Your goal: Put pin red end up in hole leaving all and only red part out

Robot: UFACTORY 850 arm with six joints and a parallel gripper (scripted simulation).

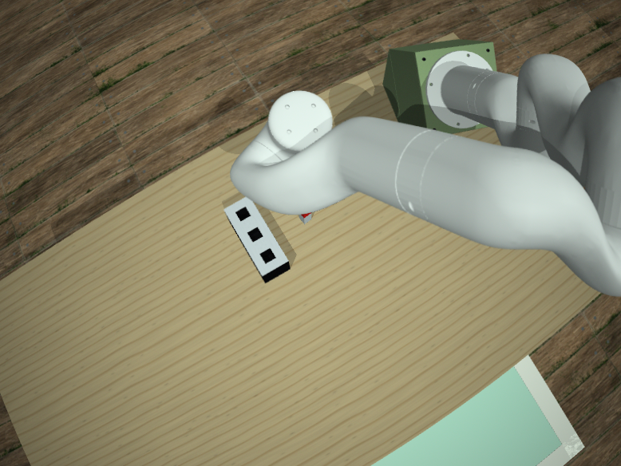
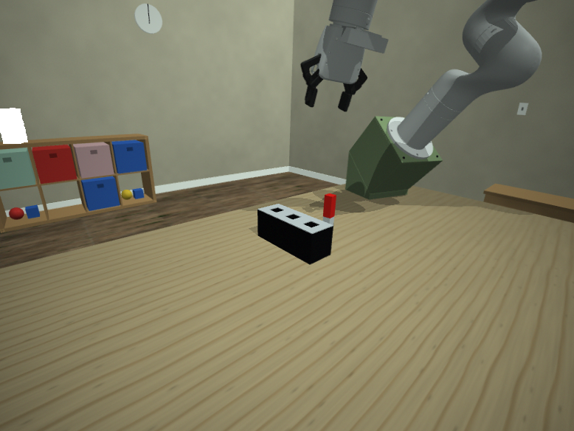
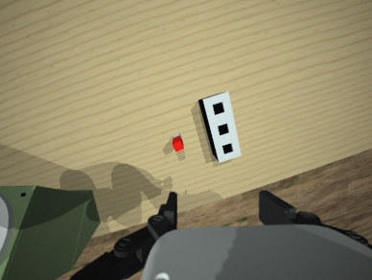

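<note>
Now: the pin 4 cm behind my hand and 25 cm below it. Also, from my hand: block (9 cm ahead, 1 cm to the right, 29 cm below).
</note>
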